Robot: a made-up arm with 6 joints. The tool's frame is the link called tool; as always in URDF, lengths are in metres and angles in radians. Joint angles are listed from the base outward.
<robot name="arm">
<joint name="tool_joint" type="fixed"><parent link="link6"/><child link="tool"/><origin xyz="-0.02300 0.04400 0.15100" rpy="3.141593 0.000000 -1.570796"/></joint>
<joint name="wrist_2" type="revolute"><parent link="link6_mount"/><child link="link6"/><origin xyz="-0.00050 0.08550 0.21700" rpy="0.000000 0.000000 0.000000"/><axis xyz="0 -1 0"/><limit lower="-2.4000" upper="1.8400"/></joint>
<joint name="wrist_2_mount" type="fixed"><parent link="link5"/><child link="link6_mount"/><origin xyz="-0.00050 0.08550 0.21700" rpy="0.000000 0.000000 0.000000"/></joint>
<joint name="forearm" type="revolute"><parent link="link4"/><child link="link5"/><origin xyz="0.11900 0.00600 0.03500" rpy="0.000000 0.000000 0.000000"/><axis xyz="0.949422 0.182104 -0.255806"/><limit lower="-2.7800" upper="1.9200"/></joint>
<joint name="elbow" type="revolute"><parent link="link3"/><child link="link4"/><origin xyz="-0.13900 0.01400 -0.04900" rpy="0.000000 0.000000 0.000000"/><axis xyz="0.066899 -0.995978 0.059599"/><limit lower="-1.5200" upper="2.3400"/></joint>
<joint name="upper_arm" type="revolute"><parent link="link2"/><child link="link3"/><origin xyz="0.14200 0.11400 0.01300" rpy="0.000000 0.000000 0.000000"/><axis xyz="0 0 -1"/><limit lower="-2.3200" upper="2.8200"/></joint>
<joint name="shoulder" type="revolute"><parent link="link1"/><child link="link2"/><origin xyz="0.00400 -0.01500 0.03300" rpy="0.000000 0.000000 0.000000"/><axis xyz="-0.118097 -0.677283 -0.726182"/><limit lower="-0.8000" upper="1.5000"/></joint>
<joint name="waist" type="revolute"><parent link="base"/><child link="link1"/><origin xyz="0.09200 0.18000 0.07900" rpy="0.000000 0.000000 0.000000"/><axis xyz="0 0 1"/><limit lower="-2.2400" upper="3.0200"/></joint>
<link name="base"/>
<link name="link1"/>
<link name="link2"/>
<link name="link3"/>
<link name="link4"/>
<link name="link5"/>
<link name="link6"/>
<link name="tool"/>
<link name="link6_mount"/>
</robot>
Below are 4 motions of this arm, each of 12 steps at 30 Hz.
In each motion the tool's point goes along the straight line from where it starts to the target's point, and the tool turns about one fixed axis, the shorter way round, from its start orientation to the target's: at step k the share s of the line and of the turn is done. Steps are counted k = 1, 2, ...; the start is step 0. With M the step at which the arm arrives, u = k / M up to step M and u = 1 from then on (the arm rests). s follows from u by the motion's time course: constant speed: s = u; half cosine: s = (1 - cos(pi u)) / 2; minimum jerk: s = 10 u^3 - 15 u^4 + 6 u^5.
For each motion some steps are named. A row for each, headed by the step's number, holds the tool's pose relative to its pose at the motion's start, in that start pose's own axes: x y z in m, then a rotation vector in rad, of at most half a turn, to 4 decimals.
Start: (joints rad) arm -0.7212 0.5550 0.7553 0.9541 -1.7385 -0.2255
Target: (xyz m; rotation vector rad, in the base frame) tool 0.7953 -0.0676 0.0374 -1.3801 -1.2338 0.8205
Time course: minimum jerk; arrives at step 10
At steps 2, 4, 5, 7, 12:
2: 0.0001 -0.0009 0.0007 -0.0126 -0.0006 0.0141
4: 0.0003 -0.0051 0.0036 -0.0690 -0.0033 0.0773
5: 0.0005 -0.0080 0.0057 -0.1086 -0.0052 0.1218
7: 0.0009 -0.0134 0.0096 -0.1818 -0.0087 0.2038
12: 0.0010 -0.0160 0.0115 -0.2172 -0.0103 0.2435

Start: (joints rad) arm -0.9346 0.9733 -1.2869 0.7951 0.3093 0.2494
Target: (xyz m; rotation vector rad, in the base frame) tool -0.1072 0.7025 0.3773 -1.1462 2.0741 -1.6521
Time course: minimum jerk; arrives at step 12
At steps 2, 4, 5, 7, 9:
2: -0.0083 -0.0030 0.0060 -0.0045 0.0175 0.0092
4: -0.0492 -0.0177 0.0352 -0.0268 0.1035 0.0546
5: -0.0813 -0.0293 0.0581 -0.0443 0.1710 0.0901
7: -0.1533 -0.0552 0.1096 -0.0835 0.3223 0.1698
9: -0.2103 -0.0757 0.1504 -0.1145 0.4422 0.2330

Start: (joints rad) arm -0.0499 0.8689 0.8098 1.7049 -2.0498 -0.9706
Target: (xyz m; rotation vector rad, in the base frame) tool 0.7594 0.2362 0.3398 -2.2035 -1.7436 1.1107
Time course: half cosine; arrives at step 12
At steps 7, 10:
7: 0.1446 0.0150 0.0061 -0.0020 -0.1902 -0.0790
10: 0.2143 0.0222 0.0091 -0.0029 -0.2819 -0.1172

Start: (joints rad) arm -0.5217 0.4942 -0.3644 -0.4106 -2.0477 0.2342
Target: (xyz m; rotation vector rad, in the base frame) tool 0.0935 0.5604 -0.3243 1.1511 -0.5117 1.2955
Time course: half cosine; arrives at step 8
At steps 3, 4, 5, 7, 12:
3: -0.0087 -0.0008 0.0016 -0.0072 0.0209 0.0155
4: -0.0141 -0.0012 0.0026 -0.0117 0.0339 0.0252
5: -0.0195 -0.0017 0.0035 -0.0161 0.0468 0.0348
7: -0.0272 -0.0023 0.0049 -0.0224 0.0652 0.0485
12: -0.0282 -0.0024 0.0051 -0.0233 0.0678 0.0504

